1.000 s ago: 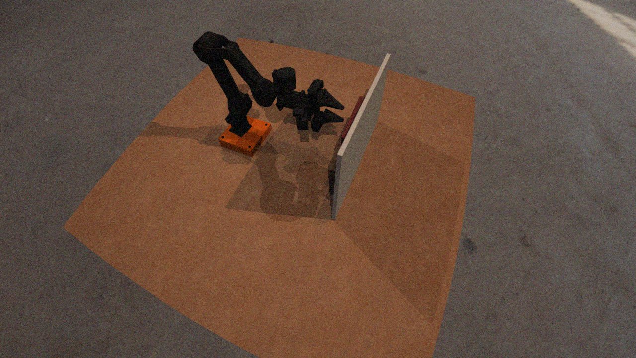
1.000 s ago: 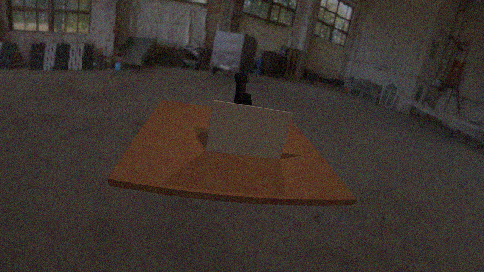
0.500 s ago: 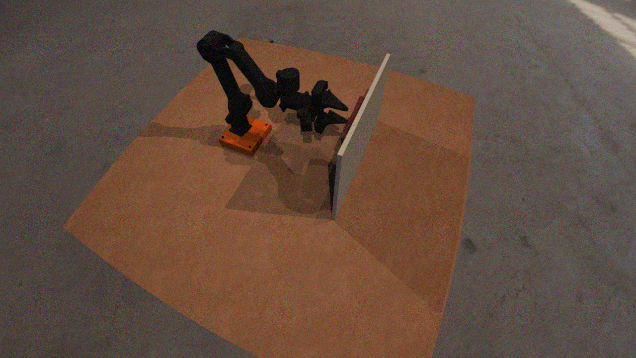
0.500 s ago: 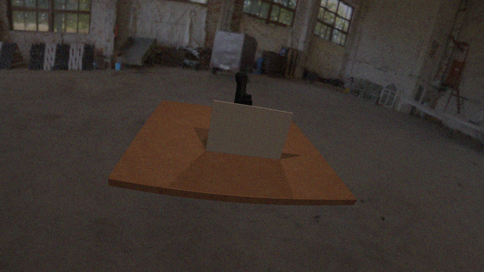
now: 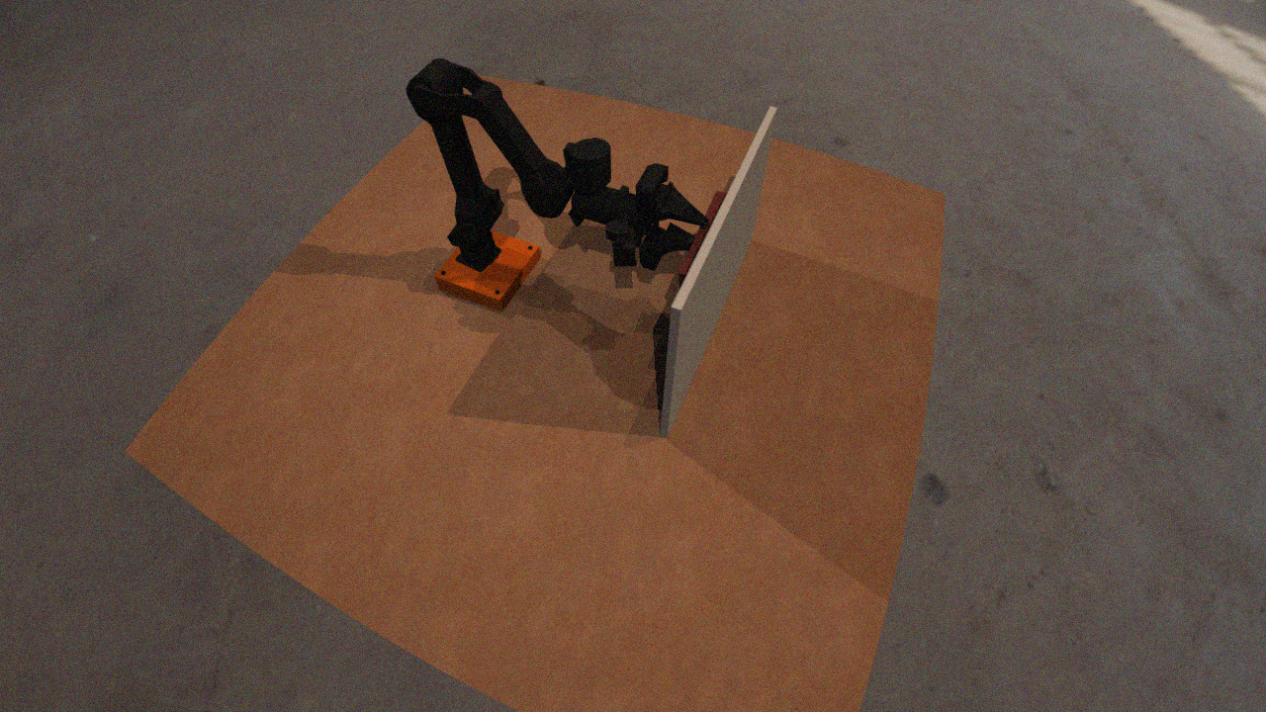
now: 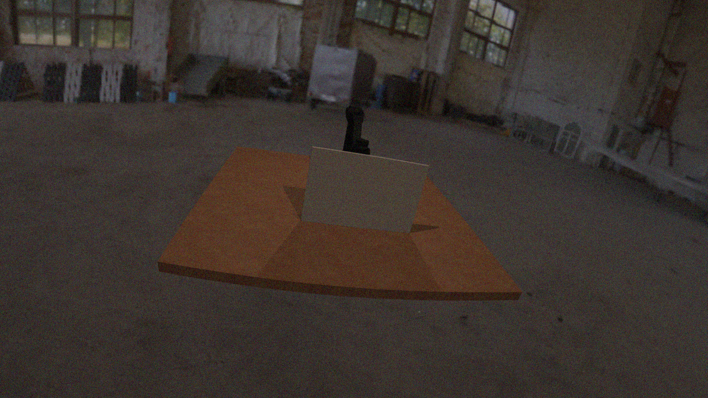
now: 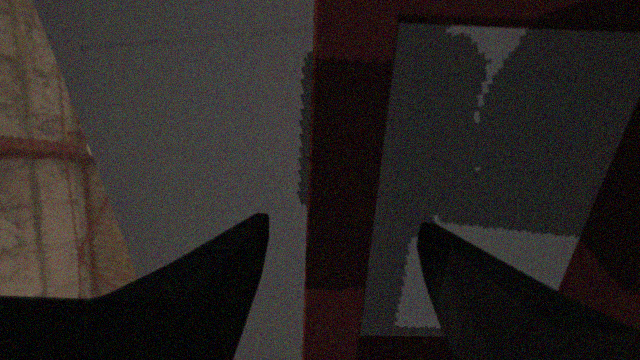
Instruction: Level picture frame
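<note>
The dark red picture frame lies 10 mm ahead of my gripper tip, 10 mm to the left of it and 50 mm below it. Also, from my gripper tip: white wall panel 20 mm ahead, 20 mm to the left, 60 mm below.
</note>
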